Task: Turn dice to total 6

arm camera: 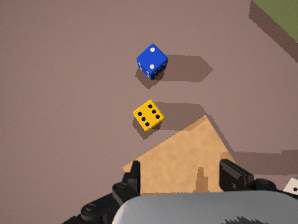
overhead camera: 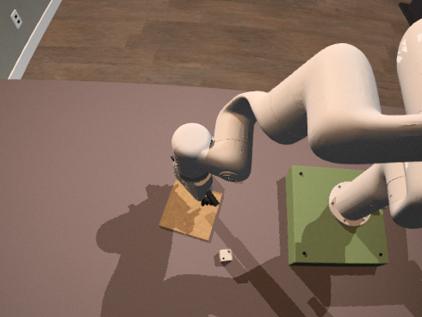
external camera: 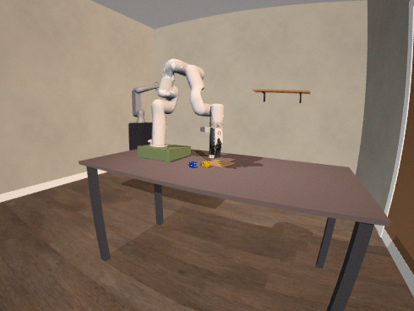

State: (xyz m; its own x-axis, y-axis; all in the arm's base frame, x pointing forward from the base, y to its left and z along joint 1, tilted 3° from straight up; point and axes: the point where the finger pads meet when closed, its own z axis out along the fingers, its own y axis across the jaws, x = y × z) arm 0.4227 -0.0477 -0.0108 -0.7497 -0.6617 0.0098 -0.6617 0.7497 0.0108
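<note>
The tan mat lies 6 cm below my hand, 4 cm to the left of it and 1 cm ahead of it. Round my hand: yellow die: 7 cm to the right, 4 cm below, 2 cm behind; blue die: 11 cm to the right, 8 cm behind, 4 cm below; white die: 17 cm to the left, 8 cm behind, 4 cm below.
</note>
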